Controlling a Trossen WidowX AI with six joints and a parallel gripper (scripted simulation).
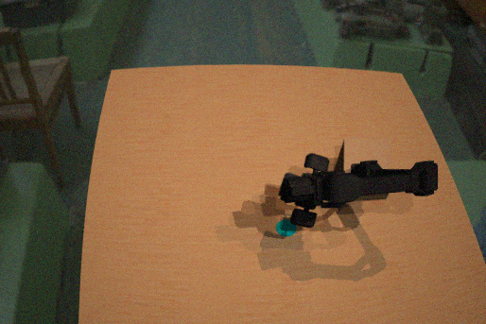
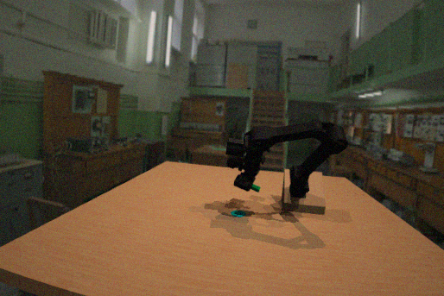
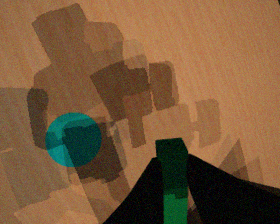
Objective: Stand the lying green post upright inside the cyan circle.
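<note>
The cyan circle is 2 cm ahead of my gripper tip, 4 cm to the left of it and 11 cm below it. From my gripper tip the other things lie so: green post (2 cm behind, 1 cm below).
</note>
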